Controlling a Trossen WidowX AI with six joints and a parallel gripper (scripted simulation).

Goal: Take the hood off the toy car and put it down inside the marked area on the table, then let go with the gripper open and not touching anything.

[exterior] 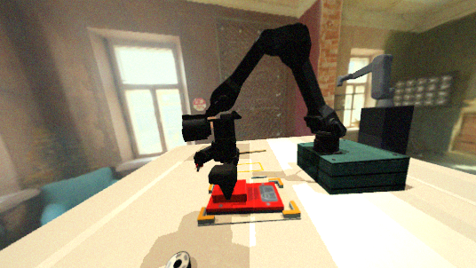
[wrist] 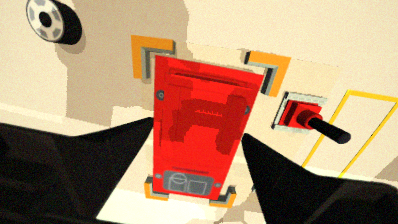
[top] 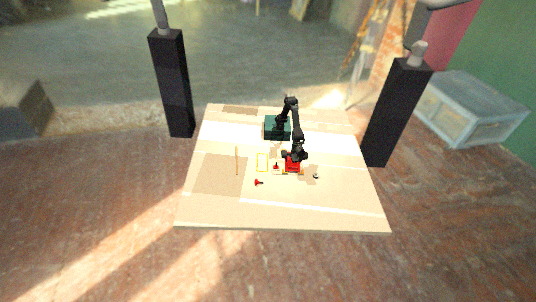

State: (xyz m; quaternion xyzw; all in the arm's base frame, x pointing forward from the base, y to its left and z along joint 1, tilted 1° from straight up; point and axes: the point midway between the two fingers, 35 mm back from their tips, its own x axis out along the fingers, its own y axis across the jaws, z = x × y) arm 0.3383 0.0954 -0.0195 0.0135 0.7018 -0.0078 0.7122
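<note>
The red hood is right at my gripper tip. Round my gripper tip: long wooden stick (4 cm behind, 41 cm to the right, 4 cm below); then white wheel (8 cm ahead, 16 cm to the left, 4 cm below).
</note>
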